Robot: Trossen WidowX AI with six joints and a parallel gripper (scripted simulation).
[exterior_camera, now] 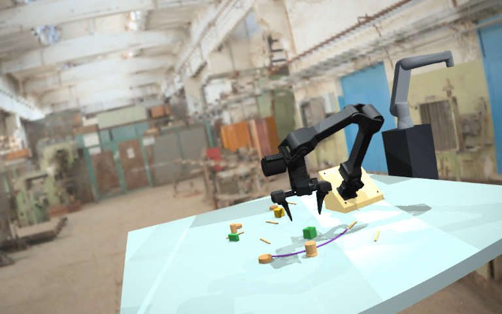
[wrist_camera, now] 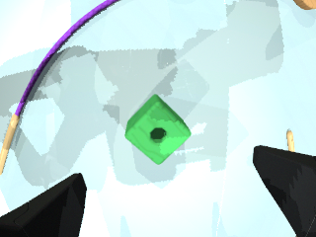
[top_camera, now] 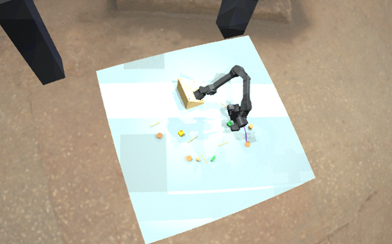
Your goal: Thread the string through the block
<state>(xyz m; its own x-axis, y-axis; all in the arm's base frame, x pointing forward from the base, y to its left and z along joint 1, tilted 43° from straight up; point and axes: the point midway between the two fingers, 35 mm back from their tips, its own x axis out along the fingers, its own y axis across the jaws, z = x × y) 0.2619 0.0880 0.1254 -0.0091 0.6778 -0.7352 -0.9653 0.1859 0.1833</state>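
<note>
Right now my gripper tip is 5 cm above the green cube and 1 cm to the right of it. Also, from my gripper tip: thin wooden stick (13 cm behind, 6 cm below, 5 cm to the left); round wooden button (18 cm ahead, 7 cm to the left, 6 cm below); yellow cube (35 cm to the right, 5 cm below, 5 cm behind).
</note>
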